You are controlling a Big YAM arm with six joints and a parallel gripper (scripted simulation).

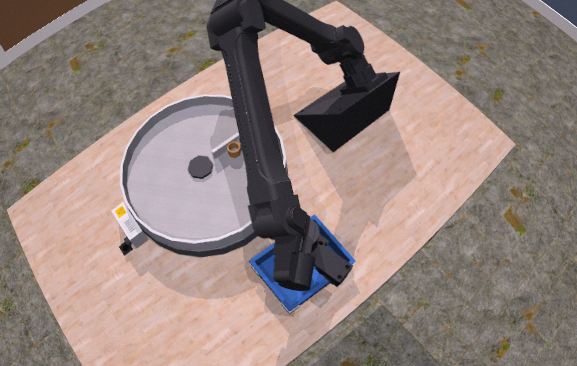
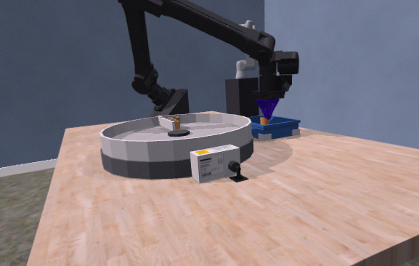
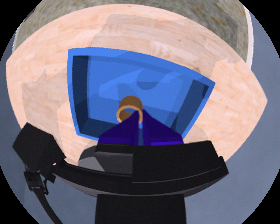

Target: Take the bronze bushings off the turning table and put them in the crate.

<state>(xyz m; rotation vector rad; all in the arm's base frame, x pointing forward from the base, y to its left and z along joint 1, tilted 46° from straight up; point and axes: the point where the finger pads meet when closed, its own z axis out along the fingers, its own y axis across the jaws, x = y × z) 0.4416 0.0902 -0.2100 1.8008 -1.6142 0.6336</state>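
Right now the blue crate is 10 mm behind my hand and 40 mm below it. The rest, counted from my hand: grey turning table 10 mm ahead, 350 mm to the right, 10 mm below.
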